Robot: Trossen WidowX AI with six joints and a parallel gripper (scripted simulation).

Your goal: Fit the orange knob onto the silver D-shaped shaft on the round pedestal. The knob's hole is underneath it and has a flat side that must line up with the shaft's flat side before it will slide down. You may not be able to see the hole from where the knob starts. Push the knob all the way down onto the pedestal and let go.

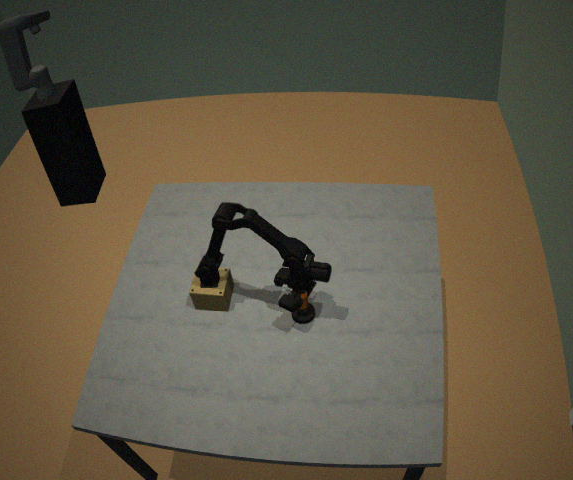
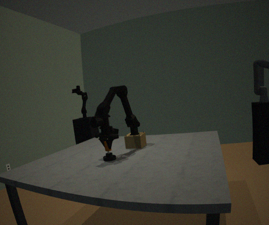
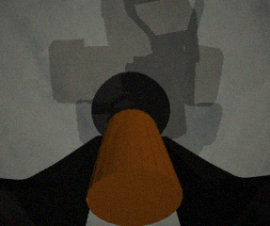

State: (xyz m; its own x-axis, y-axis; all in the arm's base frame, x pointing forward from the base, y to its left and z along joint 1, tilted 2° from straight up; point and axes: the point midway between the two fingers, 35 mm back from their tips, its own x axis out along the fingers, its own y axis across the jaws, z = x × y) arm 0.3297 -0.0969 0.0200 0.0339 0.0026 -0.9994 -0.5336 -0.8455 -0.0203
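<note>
Right now the round pedestal is 40 mm below my gripper tip. Also, from my gripper tip: orange knob: 30 mm above.
</note>
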